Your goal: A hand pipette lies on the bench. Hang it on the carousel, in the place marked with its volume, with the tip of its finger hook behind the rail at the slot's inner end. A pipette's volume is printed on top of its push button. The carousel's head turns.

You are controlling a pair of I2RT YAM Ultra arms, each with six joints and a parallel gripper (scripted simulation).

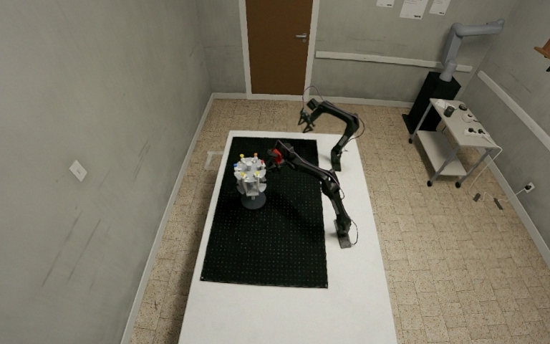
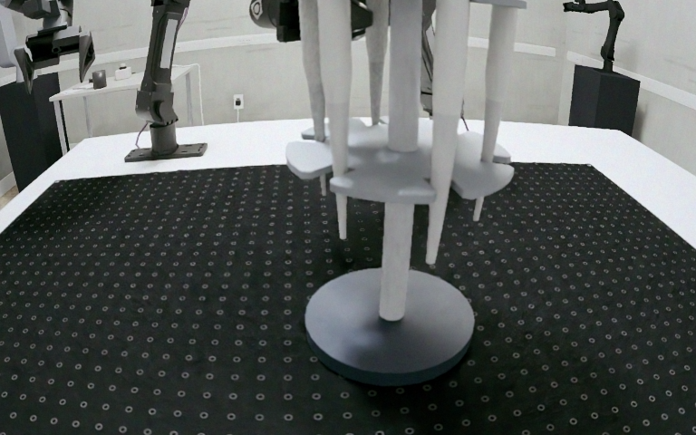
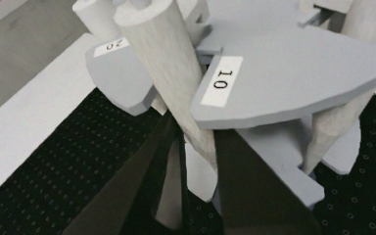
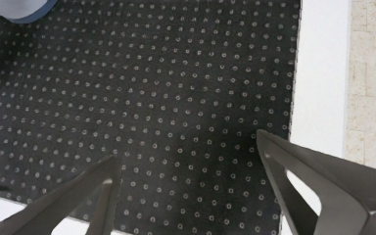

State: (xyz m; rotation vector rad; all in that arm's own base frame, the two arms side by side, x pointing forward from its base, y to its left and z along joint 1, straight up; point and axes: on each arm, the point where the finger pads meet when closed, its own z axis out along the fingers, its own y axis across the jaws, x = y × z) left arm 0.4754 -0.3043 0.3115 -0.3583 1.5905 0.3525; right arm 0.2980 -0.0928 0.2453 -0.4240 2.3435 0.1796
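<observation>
Now: the white pipette 2 cm ahead of my left hand and 2 cm below it.
</observation>
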